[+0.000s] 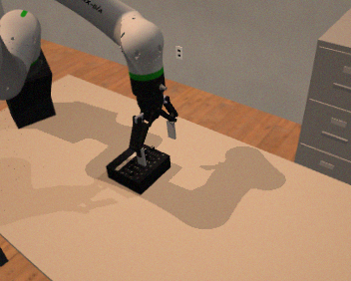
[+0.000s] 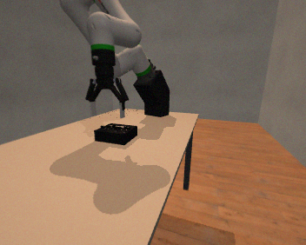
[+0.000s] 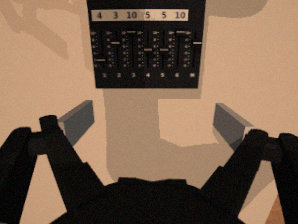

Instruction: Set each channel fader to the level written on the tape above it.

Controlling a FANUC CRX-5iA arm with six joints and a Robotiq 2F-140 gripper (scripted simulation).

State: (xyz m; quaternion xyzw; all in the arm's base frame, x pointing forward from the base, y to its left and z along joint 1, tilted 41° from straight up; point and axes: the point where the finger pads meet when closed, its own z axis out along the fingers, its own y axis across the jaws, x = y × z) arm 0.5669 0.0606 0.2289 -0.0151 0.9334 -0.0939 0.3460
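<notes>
The channel 1 cap is 8 cm below my hand, 7 cm to the right of it and 6 cm behind it. Round my hand: cap 4 (8 cm below, 7 cm behind); then cap 2 (8 cm below, 8 cm behind, 5 cm to the right); then cap 3 (9 cm behind, 8 cm below, 2 cm to the right).
</notes>
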